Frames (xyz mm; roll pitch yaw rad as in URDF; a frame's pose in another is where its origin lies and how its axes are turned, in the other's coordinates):
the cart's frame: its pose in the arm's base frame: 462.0 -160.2 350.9 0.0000 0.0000 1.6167
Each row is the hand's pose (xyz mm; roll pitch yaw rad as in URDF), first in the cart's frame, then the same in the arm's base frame.
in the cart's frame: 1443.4 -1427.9 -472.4 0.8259 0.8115 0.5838
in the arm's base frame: 1822.2 1347.2 -121.5 0.8259 0.8115 2.2005
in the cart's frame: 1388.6 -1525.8 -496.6 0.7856 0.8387 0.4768
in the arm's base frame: 1922.5 1297.0 -145.7 0.7856 0.8387 2.0935
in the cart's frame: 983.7 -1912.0 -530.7 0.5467 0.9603 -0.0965
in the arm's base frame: 2326.8 910.2 -179.8 0.5467 0.9603 1.5202
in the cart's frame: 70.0 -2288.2 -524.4 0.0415 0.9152 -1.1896
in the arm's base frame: 2744.6 14.7 -173.5 0.0415 0.9152 0.4271
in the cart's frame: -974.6 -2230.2 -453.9 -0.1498 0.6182 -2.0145
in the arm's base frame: 2734.6 -1031.4 -103.0 -0.1498 0.6182 -0.3978
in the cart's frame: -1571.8 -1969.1 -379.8 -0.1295 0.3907 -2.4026
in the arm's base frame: 2501.2 -1640.0 -28.9 -0.1295 0.3907 -0.7859
